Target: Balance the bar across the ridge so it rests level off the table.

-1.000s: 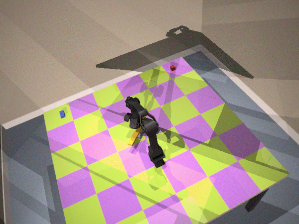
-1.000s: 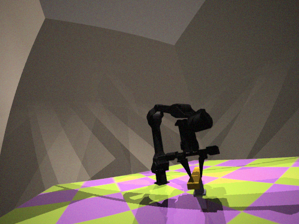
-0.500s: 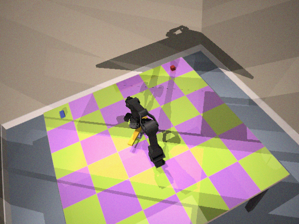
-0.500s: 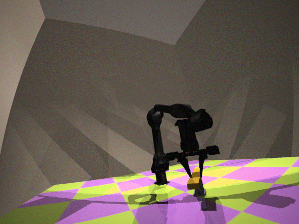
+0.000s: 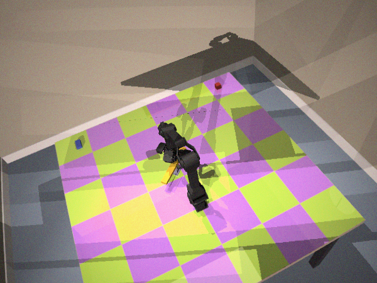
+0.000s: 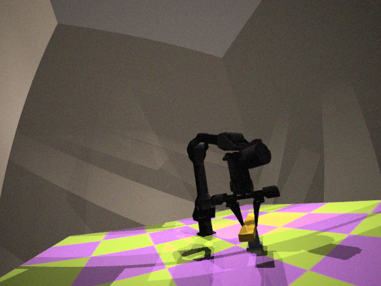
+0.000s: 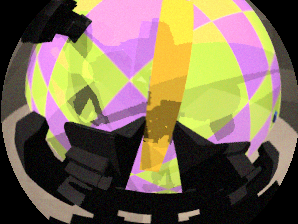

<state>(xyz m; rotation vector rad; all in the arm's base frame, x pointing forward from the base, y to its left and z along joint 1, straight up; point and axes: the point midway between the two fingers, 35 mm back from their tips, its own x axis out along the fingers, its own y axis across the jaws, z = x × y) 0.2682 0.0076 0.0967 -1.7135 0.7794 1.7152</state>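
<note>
Right now the orange bar is 2 cm to the left of my gripper tip and 2 cm behind it. Also, from my gripper tip: small blue block: 49 cm to the left, 47 cm ahead, 5 cm below; small red cube: 51 cm to the right, 47 cm ahead, 5 cm below.
</note>
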